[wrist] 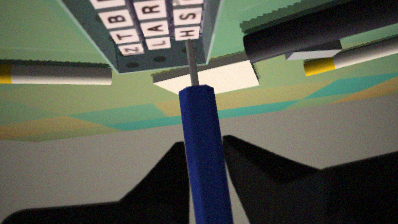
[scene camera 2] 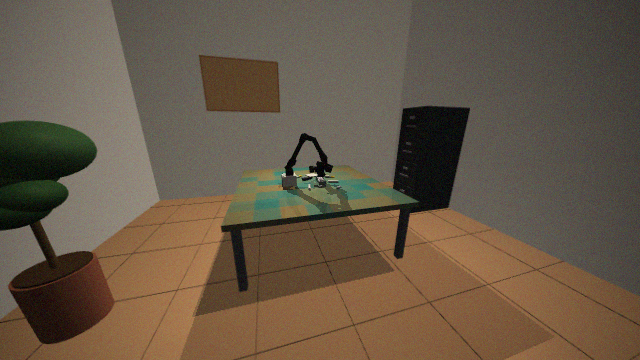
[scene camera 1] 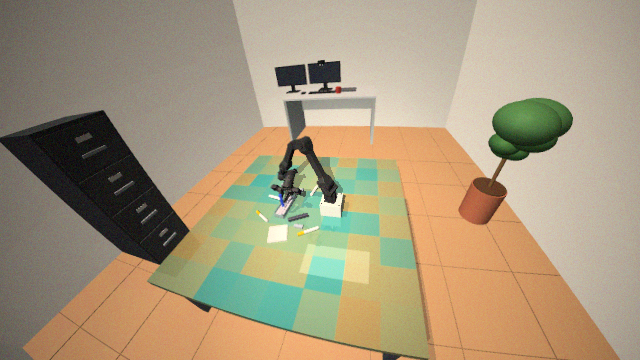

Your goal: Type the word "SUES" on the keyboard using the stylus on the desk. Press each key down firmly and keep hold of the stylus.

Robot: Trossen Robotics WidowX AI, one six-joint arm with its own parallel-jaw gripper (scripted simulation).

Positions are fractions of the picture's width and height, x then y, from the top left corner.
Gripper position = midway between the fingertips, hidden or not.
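The scene shows the gripper (wrist: 0.51, 0.66), along with a white pad (wrist: 0.59, 0.32).
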